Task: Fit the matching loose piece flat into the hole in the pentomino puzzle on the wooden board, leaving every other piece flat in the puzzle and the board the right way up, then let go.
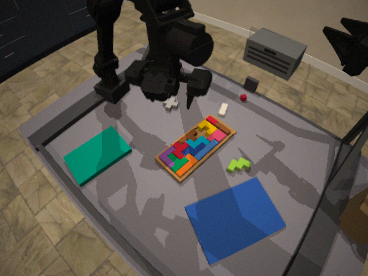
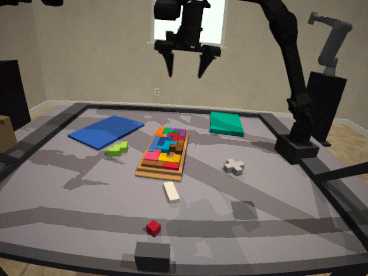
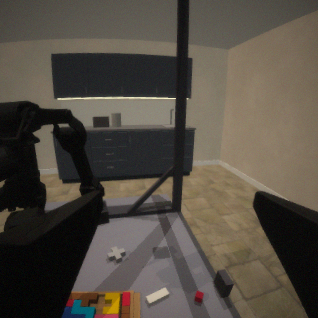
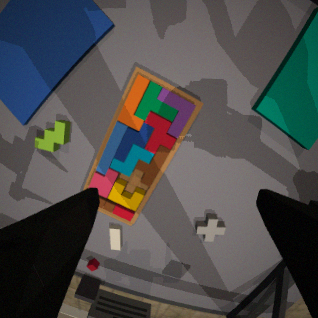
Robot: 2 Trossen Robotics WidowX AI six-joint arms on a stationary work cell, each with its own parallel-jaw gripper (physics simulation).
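Places are measured from the left arm's base along level axes (x ahead, y left, z up), in centimetres.
Pixels of known places: left gripper, fingertip midpoint: (image 1: 333, 23) (image 3: 179, 198); right gripper, fingertip midpoint: (image 1: 170, 104) (image 2: 185, 77) (image 4: 179, 196); right arm's base, link origin: (image 1: 110, 82) (image 2: 298, 140).
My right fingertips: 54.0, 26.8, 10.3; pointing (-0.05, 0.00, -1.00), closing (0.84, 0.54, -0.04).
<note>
For each thing: its top centre in the pictures, then the offset to it from my right fingertips, as dx, dy, dz.
- wooden board, top centre: (image 4: 131, 159) (image 2: 166, 147) (image 3: 83, 311) (image 1: 198, 142) -2.8, -7.7, -20.1
- loose grey plus piece, top centre: (image 4: 210, 230) (image 2: 234, 164) (image 3: 115, 252) (image 1: 170, 102) +17.6, -11.6, -19.8
- loose lime zigzag piece, top centre: (image 4: 48, 135) (image 2: 117, 146) (image 1: 239, 165) -17.3, -12.0, -19.8
- cream bar, top centre: (image 2: 171, 190) (image 4: 114, 239) (image 3: 157, 294) (image 1: 223, 108) +3.2, -25.5, -20.5
- red cube, top centre: (image 2: 153, 225) (image 4: 91, 267) (image 3: 198, 294) (image 1: 243, 96) +2.7, -36.6, -19.8
- dark block, top centre: (image 2: 152, 248) (image 4: 83, 298) (image 3: 224, 276) (image 1: 252, 79) +4.9, -43.5, -16.0
- blue mat, top centre: (image 4: 29, 41) (image 1: 236, 217) (image 2: 107, 128) -27.9, -0.1, -20.8
- teal slab, top centre: (image 1: 96, 153) (image 2: 225, 121) +14.7, +20.9, -19.9
The wooden board (image 1: 168, 170) (image 2: 159, 175) (image 3: 136, 305) (image 4: 168, 87) lies right way up with coloured pieces flat in it. Its plus-shaped hole (image 4: 134, 181) shows bare wood beside the yellow piece. A loose grey plus piece (image 1: 170, 103) (image 2: 234, 166) (image 3: 116, 254) (image 4: 210, 227) lies flat on the table apart from the board. A loose lime zigzag piece (image 1: 239, 165) (image 2: 117, 149) (image 4: 53, 136) lies on the board's other side. My right gripper (image 1: 160, 97) (image 2: 185, 76) (image 4: 179, 196) is open and empty, high above the table. My left gripper (image 1: 334, 26) (image 3: 179, 198) is open and empty, raised off to the side.
A cream bar (image 1: 223, 109) (image 2: 171, 192) (image 4: 115, 237) lies near the board's end. A red cube (image 1: 243, 97) (image 2: 153, 228) and a dark block (image 1: 251, 84) (image 2: 152, 256) are near the table edge. A blue mat (image 1: 235, 220) (image 2: 106, 131) and a teal slab (image 1: 97, 155) (image 2: 226, 123) flank the board.
</note>
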